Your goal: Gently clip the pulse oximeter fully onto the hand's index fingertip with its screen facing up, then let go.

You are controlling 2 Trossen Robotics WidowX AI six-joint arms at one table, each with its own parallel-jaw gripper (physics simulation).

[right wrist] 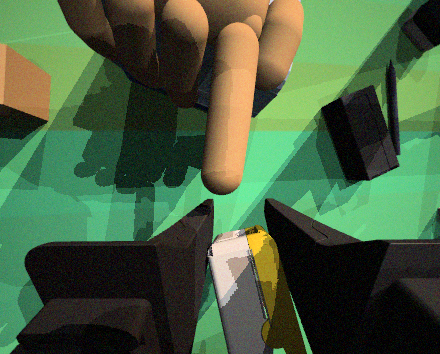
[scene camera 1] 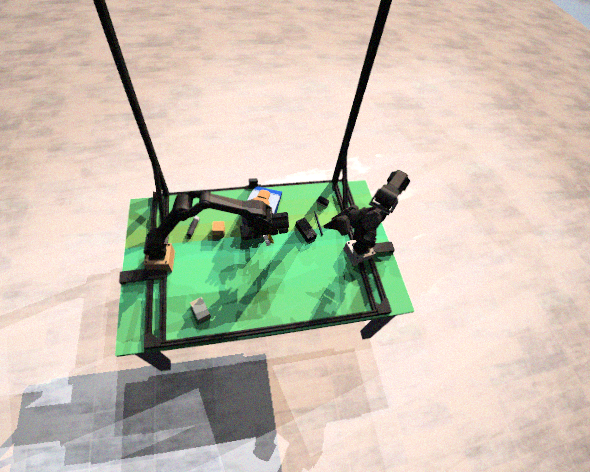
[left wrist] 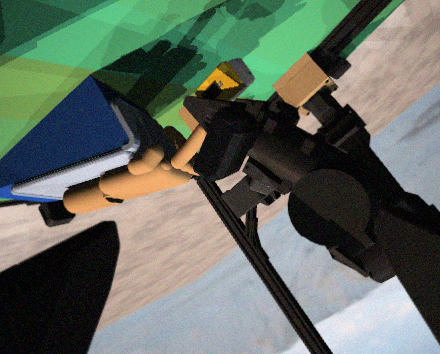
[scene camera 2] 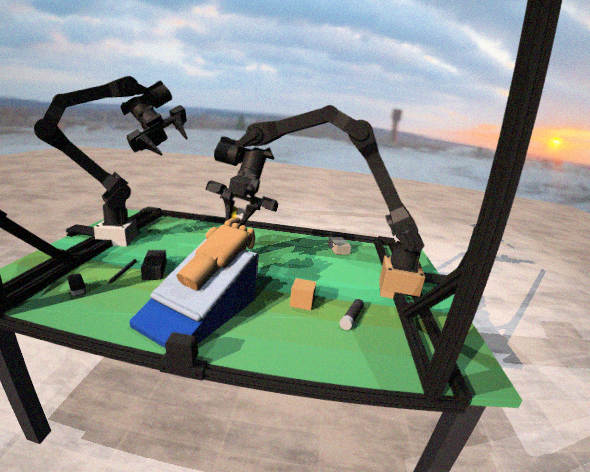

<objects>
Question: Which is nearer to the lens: the pulse oximeter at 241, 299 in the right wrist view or the orange cube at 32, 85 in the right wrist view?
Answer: The pulse oximeter.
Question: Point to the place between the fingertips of the left gripper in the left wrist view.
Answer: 248, 227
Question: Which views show the left gripper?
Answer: Scene camera 1, the left wrist view and scene camera 2 only.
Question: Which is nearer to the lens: the orange cube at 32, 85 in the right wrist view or the thin black pen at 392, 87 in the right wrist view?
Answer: The orange cube.
</objects>
